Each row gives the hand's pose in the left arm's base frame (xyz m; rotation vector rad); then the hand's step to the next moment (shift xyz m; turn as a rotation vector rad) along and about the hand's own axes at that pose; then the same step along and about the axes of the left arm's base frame.
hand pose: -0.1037 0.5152 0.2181 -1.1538 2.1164 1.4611
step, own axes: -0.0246 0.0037 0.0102 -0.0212 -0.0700 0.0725
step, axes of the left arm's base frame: 0.0107 0.0203 0.0140 0.0539 0.0631 -0.0610
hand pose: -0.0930 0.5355 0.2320 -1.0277 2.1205 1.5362
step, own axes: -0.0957 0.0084 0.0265 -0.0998 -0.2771 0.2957
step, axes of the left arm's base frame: 0.0559 0.0601 0.0565 0.2230 0.2635 -0.2345
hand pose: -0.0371 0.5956 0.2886 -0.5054 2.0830 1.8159
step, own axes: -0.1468 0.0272 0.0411 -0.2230 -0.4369 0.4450
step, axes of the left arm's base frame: 0.1174 0.0512 0.0870 0.4093 0.3976 -0.3363
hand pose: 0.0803 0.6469 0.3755 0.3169 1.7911 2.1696
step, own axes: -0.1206 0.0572 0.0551 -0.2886 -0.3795 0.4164
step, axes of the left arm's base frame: 0.1263 -0.0044 0.0699 0.4543 0.3373 -0.2838
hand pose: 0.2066 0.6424 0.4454 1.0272 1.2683 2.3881
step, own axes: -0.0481 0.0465 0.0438 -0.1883 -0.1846 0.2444
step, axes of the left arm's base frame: 0.0695 -0.0246 0.0310 0.2842 0.1658 -0.1449
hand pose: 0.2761 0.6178 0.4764 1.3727 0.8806 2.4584
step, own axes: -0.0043 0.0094 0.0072 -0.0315 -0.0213 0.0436
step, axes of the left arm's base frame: 0.0094 -0.0065 0.0052 0.0509 0.0211 -0.0176
